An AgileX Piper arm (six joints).
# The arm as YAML. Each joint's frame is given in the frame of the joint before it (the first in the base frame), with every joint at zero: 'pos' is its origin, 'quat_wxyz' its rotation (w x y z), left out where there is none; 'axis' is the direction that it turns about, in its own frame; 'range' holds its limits. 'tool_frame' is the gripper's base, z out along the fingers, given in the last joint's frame.
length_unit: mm
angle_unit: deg
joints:
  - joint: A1
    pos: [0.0, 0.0, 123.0]
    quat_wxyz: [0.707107, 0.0, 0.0, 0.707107]
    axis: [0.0, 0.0, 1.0]
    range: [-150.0, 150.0]
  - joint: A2
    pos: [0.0, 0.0, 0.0]
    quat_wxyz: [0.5, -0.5, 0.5, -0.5]
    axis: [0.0, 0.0, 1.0]
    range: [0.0, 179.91]
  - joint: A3
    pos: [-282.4, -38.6, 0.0]
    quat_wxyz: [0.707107, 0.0, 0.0, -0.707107]
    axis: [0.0, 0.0, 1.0]
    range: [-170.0, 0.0]
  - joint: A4
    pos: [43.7, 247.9, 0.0]
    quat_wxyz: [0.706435, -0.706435, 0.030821, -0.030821]
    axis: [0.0, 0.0, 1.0]
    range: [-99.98, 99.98]
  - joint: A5
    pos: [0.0, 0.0, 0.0]
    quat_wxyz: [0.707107, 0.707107, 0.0, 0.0]
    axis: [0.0, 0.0, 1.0]
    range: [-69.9, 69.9]
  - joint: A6
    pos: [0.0, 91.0, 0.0]
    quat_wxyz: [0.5, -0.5, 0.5, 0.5]
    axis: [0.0, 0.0, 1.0]
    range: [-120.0, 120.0]
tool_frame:
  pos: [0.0, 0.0, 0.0]
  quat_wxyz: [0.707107, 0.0, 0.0, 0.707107]
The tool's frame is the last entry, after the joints.
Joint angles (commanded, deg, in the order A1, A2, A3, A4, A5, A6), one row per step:
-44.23 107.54 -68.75 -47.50 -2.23 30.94
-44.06 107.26 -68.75 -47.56 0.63 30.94
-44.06 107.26 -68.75 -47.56 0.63 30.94
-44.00 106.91 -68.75 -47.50 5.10 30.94
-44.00 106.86 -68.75 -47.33 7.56 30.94
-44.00 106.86 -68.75 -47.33 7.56 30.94
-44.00 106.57 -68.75 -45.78 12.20 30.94
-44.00 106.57 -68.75 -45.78 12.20 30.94
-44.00 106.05 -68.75 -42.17 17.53 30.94
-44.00 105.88 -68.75 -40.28 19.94 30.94
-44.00 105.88 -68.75 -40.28 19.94 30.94
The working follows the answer.
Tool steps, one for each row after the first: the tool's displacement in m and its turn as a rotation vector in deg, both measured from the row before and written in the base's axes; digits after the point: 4 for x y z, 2 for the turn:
-0.0030 -0.0001 -0.0005 0.28 2.03 -1.55
0.0000 0.0000 0.0000 0.00 0.00 0.00
-0.0058 -0.0010 -0.0013 0.59 3.14 -2.73
-0.0033 -0.0007 -0.0016 0.51 1.75 -1.61
0.0000 0.0000 0.0000 0.00 0.00 0.00
-0.0066 -0.0005 -0.0017 1.63 2.46 -3.67
0.0000 0.0000 0.0000 0.00 0.00 0.00
-0.0077 0.0010 -0.0010 3.06 1.66 -5.06
-0.0034 0.0009 -0.0010 1.68 0.66 -2.35
0.0000 0.0000 0.0000 0.00 0.00 0.00

Tool pose at each row, in the base's axes (x y z in m, rotation vector in deg; rounded; the steps above come from the unrounded poses):
0.3023 -0.2907 0.2108 29.10 122.20 -33.46
0.2994 -0.2908 0.2103 30.56 124.01 -34.79
0.2994 -0.2908 0.2103 30.56 124.01 -34.79
0.2936 -0.2918 0.2090 33.31 126.78 -36.89
0.2903 -0.2925 0.2074 35.06 128.37 -37.91
0.2903 -0.2925 0.2074 35.06 128.37 -37.91
0.2837 -0.2931 0.2057 39.66 130.72 -39.06
0.2837 -0.2931 0.2057 39.66 130.72 -39.06
0.2759 -0.2920 0.2047 46.84 132.59 -38.85
0.2726 -0.2911 0.2037 50.35 133.40 -38.36
0.2726 -0.2911 0.2037 50.35 133.40 -38.36

